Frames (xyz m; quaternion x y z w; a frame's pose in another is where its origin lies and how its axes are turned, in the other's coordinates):
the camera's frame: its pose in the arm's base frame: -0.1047 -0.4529 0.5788 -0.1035 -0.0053 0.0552 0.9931
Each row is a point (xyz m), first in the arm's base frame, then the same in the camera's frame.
Working: the arm's base frame: its pose in the camera's frame: 0.1547 0.5484 -0.4758 0.1035 0.0053 -0.0552 0.9931

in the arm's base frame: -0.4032 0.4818 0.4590
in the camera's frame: -0.1931 0.9661 0.0809
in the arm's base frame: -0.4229 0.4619 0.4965
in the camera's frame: -0.2149 0.9411 0.1140
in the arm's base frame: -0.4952 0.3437 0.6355
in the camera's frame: -0.2999 0.8054 0.2273
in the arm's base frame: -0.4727 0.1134 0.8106
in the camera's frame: -0.3032 0.5429 0.3510
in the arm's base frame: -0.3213 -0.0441 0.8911
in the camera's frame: -0.1703 0.3567 0.3941
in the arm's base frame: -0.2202 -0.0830 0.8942
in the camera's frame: -0.0741 0.3072 0.3870
